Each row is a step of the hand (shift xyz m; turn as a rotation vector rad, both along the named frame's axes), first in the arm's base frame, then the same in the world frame.
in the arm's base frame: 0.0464 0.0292 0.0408 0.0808 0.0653 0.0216
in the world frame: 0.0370 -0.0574 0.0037 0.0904 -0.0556 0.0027
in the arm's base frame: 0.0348 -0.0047 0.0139 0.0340 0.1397 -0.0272
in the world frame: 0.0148 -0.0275 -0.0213 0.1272 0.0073 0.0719
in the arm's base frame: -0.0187 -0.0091 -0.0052 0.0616 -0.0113 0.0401
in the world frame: -0.0167 0.0129 0.0037 0.0191 -0.0626 -0.0354
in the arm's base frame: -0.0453 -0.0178 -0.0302 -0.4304 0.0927 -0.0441
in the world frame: -0.0318 0.0471 0.0069 -0.2002 0.2241 0.3248
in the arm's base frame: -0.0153 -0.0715 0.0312 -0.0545 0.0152 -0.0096
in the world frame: -0.0694 -0.0202 -0.0332 -0.0217 0.0319 0.0425
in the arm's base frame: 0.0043 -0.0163 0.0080 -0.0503 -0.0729 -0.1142
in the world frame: -0.0111 -0.0088 -0.0122 -0.0459 0.1260 -0.0539
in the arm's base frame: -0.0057 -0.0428 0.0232 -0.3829 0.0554 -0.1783
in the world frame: -0.0407 -0.0177 -0.0207 -0.1518 0.3252 0.2295
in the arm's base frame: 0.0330 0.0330 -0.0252 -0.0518 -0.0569 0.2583
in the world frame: 0.0523 0.0079 -0.0041 -0.1564 -0.2095 0.0655
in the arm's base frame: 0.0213 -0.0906 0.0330 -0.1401 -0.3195 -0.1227
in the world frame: -0.0594 -0.0373 -0.0694 -0.2715 0.1769 -0.1783
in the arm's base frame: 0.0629 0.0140 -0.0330 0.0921 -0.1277 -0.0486
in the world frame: 0.0610 0.0023 -0.0388 -0.0128 0.0063 -0.1642
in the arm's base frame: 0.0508 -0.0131 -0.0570 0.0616 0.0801 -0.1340
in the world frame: 0.0423 0.0297 -0.0577 0.1385 0.0928 -0.0192
